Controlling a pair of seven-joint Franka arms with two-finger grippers.
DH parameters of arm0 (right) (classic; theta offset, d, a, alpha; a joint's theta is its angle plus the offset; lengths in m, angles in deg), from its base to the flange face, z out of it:
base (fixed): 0 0 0 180
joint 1: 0 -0.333 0 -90
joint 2: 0 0 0 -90
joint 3: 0 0.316 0.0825 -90
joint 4: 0 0 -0.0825 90
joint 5: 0 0.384 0 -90
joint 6: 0 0 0.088 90
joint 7: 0 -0.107 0 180
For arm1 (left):
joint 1: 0 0.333 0 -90
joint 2: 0 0 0 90
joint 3: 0 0.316 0.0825 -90
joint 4: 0 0 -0.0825 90
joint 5: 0 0.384 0 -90
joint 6: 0 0 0.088 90
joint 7: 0 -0.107 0 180
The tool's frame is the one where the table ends.
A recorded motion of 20 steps. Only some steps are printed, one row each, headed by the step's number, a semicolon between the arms.
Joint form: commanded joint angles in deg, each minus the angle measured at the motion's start. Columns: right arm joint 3, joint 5, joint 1, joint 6, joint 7, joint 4, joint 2; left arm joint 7, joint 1, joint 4, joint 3, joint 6, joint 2, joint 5.
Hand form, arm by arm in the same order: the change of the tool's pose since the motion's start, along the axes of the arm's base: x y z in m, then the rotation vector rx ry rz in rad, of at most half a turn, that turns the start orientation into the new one. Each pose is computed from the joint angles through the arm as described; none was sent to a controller.
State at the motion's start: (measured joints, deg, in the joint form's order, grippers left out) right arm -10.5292 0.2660 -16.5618 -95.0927 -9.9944 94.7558 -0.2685; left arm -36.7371 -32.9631 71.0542 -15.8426 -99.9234 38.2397 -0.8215
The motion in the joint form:
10: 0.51 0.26 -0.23 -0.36 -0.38 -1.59 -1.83; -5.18 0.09 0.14 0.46 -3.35 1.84 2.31
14: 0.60 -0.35 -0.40 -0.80 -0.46 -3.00 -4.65; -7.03 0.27 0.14 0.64 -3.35 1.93 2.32
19: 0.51 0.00 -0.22 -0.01 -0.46 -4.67 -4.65; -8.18 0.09 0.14 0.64 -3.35 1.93 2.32
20: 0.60 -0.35 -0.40 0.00 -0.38 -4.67 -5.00; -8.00 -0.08 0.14 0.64 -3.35 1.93 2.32
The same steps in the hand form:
10: 0.0092 0.0103 -0.0040 -0.0007 -0.0026 0.0060; 0.0121 0.0015 -0.0209 -0.0112 -0.0451 -0.0845
14: 0.0230 0.0158 -0.0197 -0.0215 0.0112 0.0105; 0.0149 0.0044 -0.0224 -0.0152 -0.0455 -0.1106
19: 0.0236 0.0139 -0.0070 -0.0138 -0.0033 0.0054; 0.0133 0.0027 -0.0224 -0.0195 -0.0459 -0.1334
20: 0.0248 0.0165 -0.0105 -0.0214 0.0020 0.0120; 0.0118 0.0012 -0.0224 -0.0189 -0.0458 -0.1333

